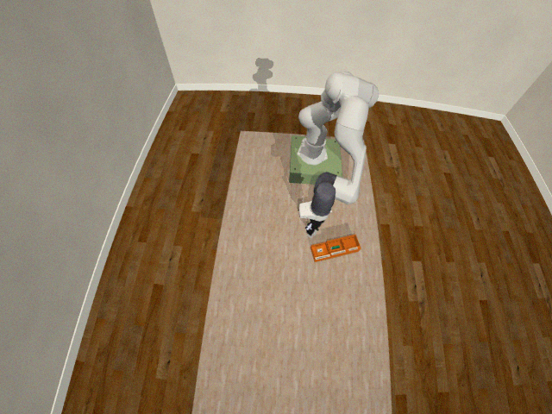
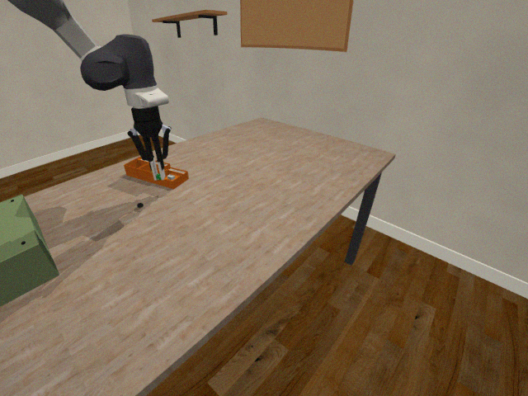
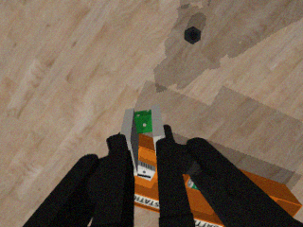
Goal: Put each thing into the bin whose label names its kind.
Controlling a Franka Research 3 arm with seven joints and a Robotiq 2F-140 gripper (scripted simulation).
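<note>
Right now the small green cube is 30 mm below my hand. From my hand the other things lie so: white piece: 70 mm below, 60 mm to the left, 60 mm ahead; orange block: 80 mm below, 60 mm to the left, 60 mm ahead; small black piece: 90 mm below, 90 mm behind, 20 mm to the right.
</note>
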